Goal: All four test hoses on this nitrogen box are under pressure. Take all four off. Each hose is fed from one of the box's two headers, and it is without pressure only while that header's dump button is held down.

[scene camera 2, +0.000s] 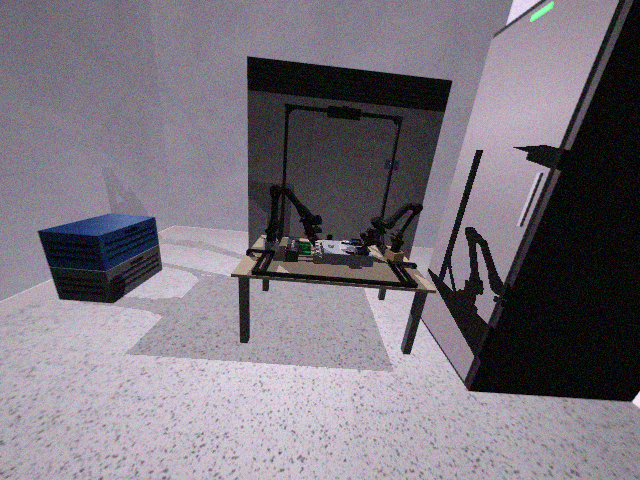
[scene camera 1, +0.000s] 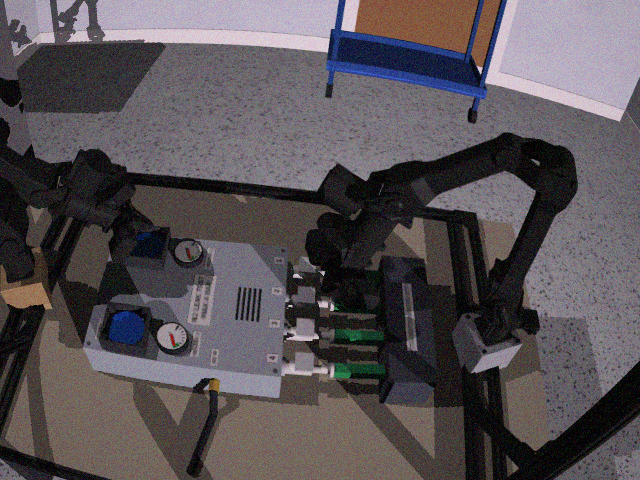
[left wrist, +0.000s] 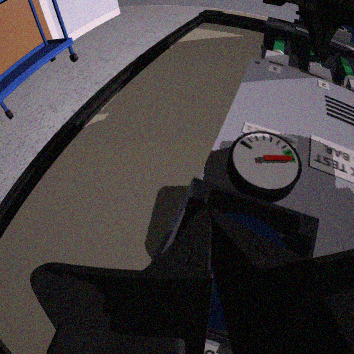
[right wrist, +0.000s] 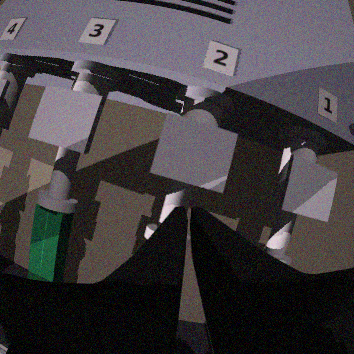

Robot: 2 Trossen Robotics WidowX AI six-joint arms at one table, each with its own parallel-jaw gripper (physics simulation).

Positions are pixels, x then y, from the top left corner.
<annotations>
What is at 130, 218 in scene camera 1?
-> My left gripper.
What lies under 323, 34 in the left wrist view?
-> My right gripper.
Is my right gripper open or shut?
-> Shut.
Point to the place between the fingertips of my right gripper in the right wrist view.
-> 186, 216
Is my left gripper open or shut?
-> Shut.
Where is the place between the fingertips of my left gripper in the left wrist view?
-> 206, 218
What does my left gripper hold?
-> Nothing.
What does my right gripper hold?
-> Nothing.
</annotations>
